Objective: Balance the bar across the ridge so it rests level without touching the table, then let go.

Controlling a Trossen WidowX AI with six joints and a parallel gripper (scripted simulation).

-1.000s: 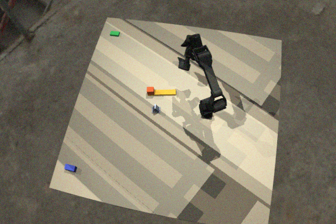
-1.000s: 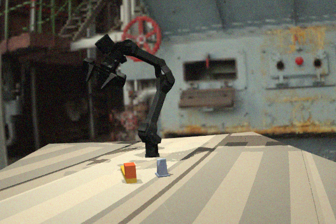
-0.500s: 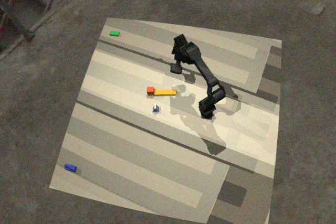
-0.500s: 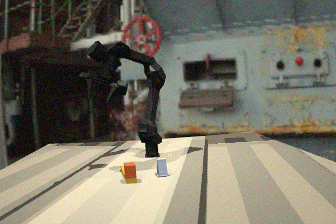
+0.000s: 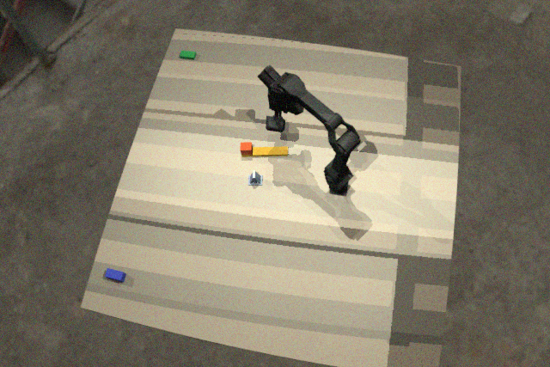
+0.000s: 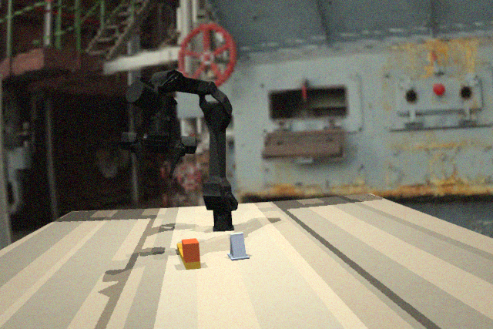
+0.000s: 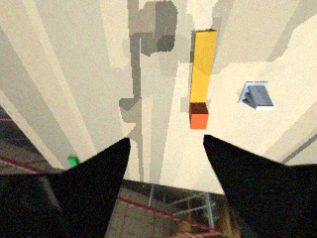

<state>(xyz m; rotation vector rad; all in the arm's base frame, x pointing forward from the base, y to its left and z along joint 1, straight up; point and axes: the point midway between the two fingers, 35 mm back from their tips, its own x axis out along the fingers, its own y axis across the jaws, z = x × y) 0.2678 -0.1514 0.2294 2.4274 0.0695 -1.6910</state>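
Right now my gripper tip is 180 mm to the right of the small grey-blue ridge, 140 mm above it and 30 mm short of it. Round my gripper tip: green block (460 mm ahead, 350 mm to the right, 190 mm below); then blue block (650 mm to the left, 460 mm ahead, 180 mm below).
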